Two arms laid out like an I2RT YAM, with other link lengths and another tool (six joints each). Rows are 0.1 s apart.
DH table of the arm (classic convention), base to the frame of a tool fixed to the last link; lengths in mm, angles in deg. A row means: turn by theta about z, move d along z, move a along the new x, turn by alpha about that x. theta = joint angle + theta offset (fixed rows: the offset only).
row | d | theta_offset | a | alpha
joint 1 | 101.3 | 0 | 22.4 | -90
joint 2 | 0 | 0 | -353.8 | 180
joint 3 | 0 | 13.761 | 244.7 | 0
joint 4 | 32.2 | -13.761 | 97.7 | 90
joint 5 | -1.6 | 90 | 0 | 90
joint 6 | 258.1 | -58.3 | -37.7 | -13.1
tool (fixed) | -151.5 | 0 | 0 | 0
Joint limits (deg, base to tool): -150..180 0..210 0..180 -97..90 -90..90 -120..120
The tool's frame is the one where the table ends.
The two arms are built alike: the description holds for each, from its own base.
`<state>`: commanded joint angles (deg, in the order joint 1, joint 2, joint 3, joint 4, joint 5, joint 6); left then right.
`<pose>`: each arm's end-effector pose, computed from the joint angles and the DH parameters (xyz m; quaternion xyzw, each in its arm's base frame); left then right.
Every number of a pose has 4 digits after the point. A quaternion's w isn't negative.
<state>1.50 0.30 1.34 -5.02 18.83 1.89 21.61 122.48 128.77 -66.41 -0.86 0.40</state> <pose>0.1227 -0.0179 0.1397 -0.6682 0.3819 -0.6383 0.0127 0.4907 0.2144 0.2977 -0.9700 0.1117 -0.2154 0.0124</pose>
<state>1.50 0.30 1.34 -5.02 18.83 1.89 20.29 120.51 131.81 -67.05 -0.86 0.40</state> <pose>0.1227 -0.0179 0.1397 -0.6682 0.3819 -0.6383 0.0127 0.4911 0.2014 0.3314 -0.9601 0.1253 -0.2484 0.0271</pose>
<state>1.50 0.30 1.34 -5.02 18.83 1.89 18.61 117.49 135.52 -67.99 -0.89 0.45</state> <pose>0.1227 -0.0179 0.1397 -0.6682 0.3819 -0.6383 0.0127 0.4849 0.1830 0.3775 -0.9447 0.1423 -0.2918 0.0459</pose>
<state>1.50 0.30 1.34 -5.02 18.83 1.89 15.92 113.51 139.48 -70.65 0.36 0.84</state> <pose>0.1227 -0.0179 0.1397 -0.6682 0.3819 -0.6383 0.0127 0.4684 0.1506 0.4272 -0.9247 0.1739 -0.3349 0.0503</pose>
